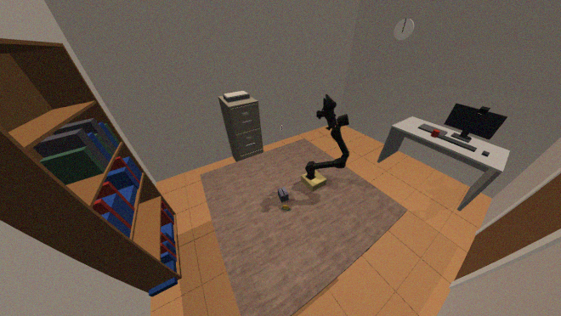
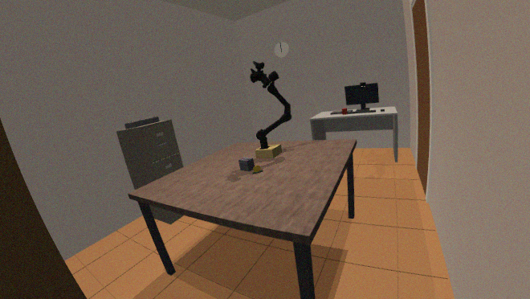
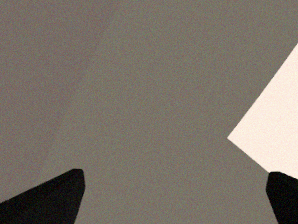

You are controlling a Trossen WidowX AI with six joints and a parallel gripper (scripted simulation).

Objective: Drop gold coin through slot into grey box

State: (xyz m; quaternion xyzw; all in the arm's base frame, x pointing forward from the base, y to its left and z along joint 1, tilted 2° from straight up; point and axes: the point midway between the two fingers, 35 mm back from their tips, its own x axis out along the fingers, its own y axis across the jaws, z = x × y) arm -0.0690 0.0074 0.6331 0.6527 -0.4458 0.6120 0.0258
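Now: the gold coin 44 cm ahead of my gripper tip, 10 cm to the left of it and 70 cm below it.
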